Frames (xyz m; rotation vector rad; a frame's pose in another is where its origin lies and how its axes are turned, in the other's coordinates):
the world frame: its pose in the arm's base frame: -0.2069 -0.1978 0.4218 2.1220 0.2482 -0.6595
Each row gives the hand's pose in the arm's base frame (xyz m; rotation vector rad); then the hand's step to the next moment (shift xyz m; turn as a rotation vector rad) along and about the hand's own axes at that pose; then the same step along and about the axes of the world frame.
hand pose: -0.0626 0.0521 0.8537 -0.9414 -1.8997 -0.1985
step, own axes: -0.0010 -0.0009 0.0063 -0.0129 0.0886 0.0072
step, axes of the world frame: -0.0020 -0.0058 0.0020 0.0651 -0.0361 -0.0503
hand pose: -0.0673 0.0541 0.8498 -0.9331 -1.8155 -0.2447
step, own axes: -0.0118 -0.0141 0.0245 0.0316 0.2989 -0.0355
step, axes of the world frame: -0.0114 -0.0213 0.0188 0.1949 -0.0484 -0.2264
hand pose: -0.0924 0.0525 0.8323 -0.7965 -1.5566 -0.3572
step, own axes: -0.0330 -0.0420 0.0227 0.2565 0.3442 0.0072
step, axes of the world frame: -0.0230 -0.0220 0.0485 0.0842 0.0188 -0.4206
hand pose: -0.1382 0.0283 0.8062 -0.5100 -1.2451 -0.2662
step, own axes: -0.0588 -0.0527 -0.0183 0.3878 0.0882 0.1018
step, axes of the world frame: 0.0068 -0.0090 0.0803 -0.1466 0.1933 -0.3312
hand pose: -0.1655 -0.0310 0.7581 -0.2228 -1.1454 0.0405
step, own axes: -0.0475 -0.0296 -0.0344 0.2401 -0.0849 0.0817
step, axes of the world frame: 0.0374 -0.0067 0.0536 -0.1251 0.2120 -0.1045
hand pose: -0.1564 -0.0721 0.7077 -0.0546 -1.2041 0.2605
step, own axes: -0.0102 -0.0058 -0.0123 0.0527 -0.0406 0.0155
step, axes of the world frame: 0.0149 -0.0012 0.0082 -0.0228 0.0637 -0.0098
